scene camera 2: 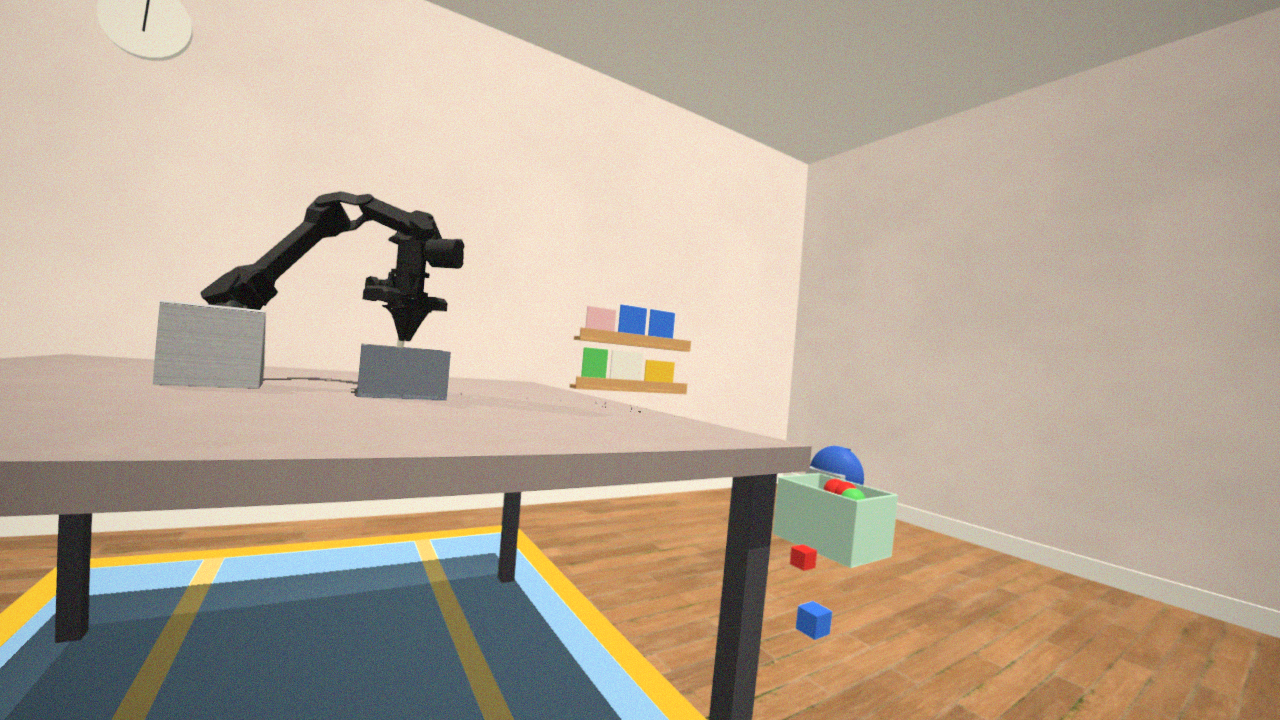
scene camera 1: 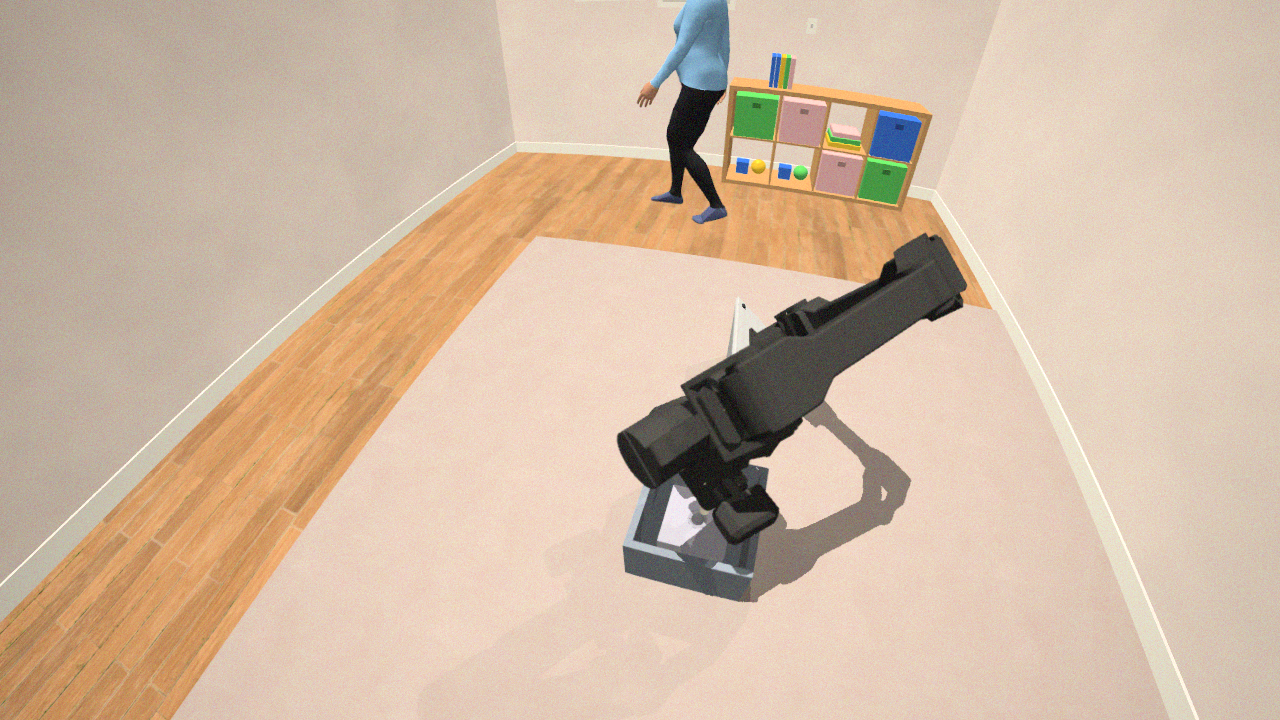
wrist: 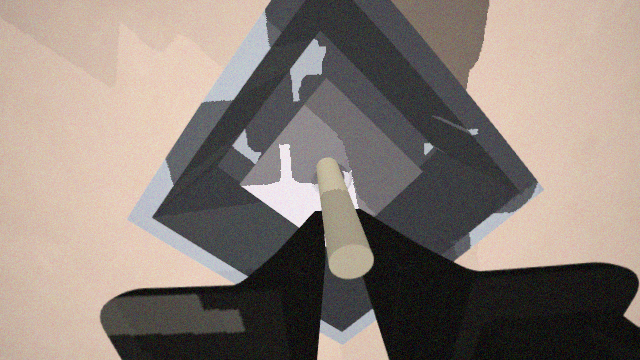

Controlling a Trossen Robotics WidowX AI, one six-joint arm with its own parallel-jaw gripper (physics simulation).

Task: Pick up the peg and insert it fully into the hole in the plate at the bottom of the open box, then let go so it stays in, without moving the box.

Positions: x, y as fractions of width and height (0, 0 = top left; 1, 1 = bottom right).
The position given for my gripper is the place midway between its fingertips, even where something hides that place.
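Observation:
A blue-grey box (scene camera 1: 0.57, 0.80) is here, and I see it in scene camera 2 (scene camera 2: 0.31, 0.52) and in the wrist view (wrist: 0.74, 0.50) too. There is a cream peg (wrist: 0.55, 0.71). A grey plate (scene camera 1: 0.53, 0.74) also appears in the wrist view (wrist: 0.59, 0.48), whereas scene camera 2 does not show the plate, hidden by the blue-grey box. As for my gripper (scene camera 1: 0.55, 0.70), I find it again in scene camera 2 (scene camera 2: 0.32, 0.47) and in the wrist view (wrist: 0.53, 0.61).

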